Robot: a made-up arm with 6 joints.
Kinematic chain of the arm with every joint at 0, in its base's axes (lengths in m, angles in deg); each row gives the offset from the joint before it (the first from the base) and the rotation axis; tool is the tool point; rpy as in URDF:
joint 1: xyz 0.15 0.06 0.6 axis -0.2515 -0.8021 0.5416
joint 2: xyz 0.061 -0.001 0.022 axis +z
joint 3: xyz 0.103 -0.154 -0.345 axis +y
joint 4: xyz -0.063 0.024 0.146 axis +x
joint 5: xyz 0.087 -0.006 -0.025 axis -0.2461 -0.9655 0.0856
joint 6: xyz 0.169 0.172 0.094 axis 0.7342 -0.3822 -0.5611
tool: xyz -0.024 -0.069 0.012 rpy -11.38 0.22 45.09
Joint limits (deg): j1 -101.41..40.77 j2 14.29..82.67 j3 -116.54..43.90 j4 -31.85..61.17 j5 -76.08..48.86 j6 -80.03..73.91
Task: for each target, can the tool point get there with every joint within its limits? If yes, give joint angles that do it. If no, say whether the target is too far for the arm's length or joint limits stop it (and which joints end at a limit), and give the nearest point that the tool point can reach.
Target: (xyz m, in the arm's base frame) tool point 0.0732 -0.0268 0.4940
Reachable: yes | joints -52.39 59.17 -66.36 15.31 17.28 -1.15
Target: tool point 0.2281 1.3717 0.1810
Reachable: no: too far | nearest point 0.1555 0.5950 0.3131 | short by 0.791 m
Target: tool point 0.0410 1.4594 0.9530
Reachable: no: too far | nearest point 0.3131 0.5677 0.5636 | short by 1.010 m
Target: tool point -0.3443 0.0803 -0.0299
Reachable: no: joint limits stop it (at a limit: joint 1, joint 2, joint 3, joint 4) | nearest point -0.1207 0.0937 0.0280 | short by 0.231 m
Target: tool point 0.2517 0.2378 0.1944
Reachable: yes | joints -82.35 51.44 -19.62 -11.19 -61.25 -66.50
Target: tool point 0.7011 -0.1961 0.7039
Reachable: no: joint limits stop it (at a limit: joint 1, joint 2, joint 4, joint 6) | nearest point 0.5672 -0.1659 0.5948 | short by 0.175 m
